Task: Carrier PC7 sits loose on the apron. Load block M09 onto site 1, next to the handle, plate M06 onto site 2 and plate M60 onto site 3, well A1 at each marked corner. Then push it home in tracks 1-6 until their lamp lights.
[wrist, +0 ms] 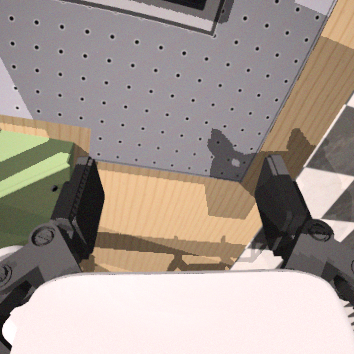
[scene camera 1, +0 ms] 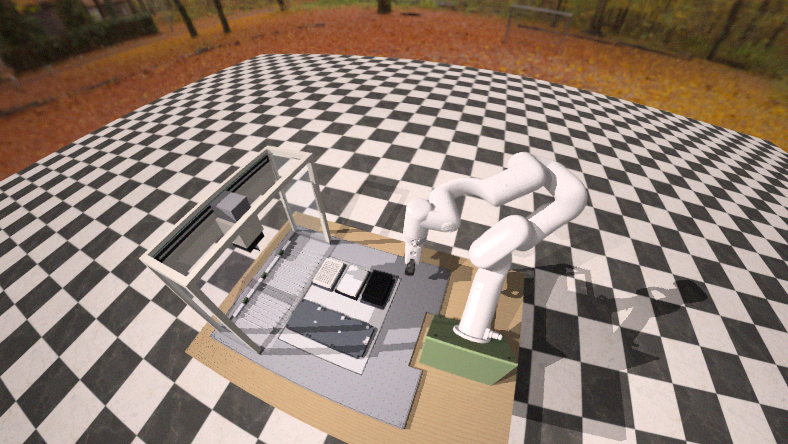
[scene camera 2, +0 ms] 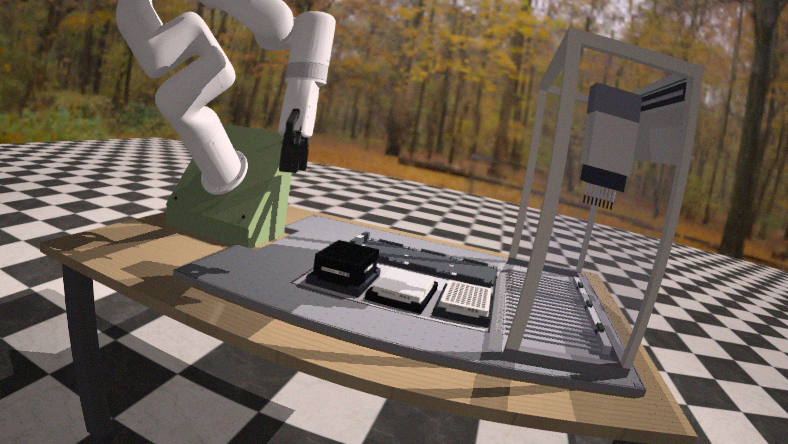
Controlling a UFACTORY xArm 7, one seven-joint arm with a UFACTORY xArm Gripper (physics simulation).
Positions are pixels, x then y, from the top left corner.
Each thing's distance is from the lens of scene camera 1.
dark carrier [scene camera 1: 349, 336]: 105 cm
pipetting head [scene camera 1: 249, 238]: 100 cm
tall frame [scene camera 1: 302, 197]: 117 cm
The marked spots on the tall frame and the pipetting head are 31 cm apart.
